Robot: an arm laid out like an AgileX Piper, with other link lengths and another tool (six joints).
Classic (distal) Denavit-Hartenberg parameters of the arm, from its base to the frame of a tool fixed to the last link. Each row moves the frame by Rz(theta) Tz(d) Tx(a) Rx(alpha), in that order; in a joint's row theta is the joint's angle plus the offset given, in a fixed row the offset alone. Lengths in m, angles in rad.
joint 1: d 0.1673; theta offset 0; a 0; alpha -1.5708
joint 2: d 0; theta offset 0.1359; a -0.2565; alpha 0
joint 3: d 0; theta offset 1.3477; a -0.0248; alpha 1.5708
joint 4: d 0.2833; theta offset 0; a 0; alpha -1.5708
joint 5: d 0; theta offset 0; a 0; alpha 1.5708
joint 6: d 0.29; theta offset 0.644; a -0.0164; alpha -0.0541
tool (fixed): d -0.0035; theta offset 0; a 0; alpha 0
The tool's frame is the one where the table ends.
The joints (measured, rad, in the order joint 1, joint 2, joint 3, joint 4, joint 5, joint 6), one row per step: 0.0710 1.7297 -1.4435 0.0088 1.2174 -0.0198; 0.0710 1.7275 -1.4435 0.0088 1.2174 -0.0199; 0.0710 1.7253 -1.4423 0.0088 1.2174 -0.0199; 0.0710 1.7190 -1.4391 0.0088 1.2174 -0.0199; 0.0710 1.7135 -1.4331 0.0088 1.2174 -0.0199; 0.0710 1.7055 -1.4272 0.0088 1.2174 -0.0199; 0.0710 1.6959 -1.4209 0.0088 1.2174 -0.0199; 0.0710 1.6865 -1.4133 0.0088 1.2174 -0.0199; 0.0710 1.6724 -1.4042 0.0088 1.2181 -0.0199
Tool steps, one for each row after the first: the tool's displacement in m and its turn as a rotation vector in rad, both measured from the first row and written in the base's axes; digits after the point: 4 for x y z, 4 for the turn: 0.0001 0.0000 0.0009 0.0001 -0.0022 0.0001; -0.0001 0.0000 0.0014 0.0002 -0.0032 0.0001; -0.0007 0.0000 0.0029 0.0004 -0.0063 0.0001; -0.0022 -0.0002 0.0032 0.0004 -0.0058 0.0001; -0.0035 -0.0002 0.0044 0.0005 -0.0079 0.0001; -0.0048 -0.0003 0.0062 0.0008 -0.0112 0.0001; -0.0066 -0.0005 0.0074 0.0009 -0.0130 0.0001; -0.0088 -0.0006 0.0100 0.0012 -0.0173 0.0001
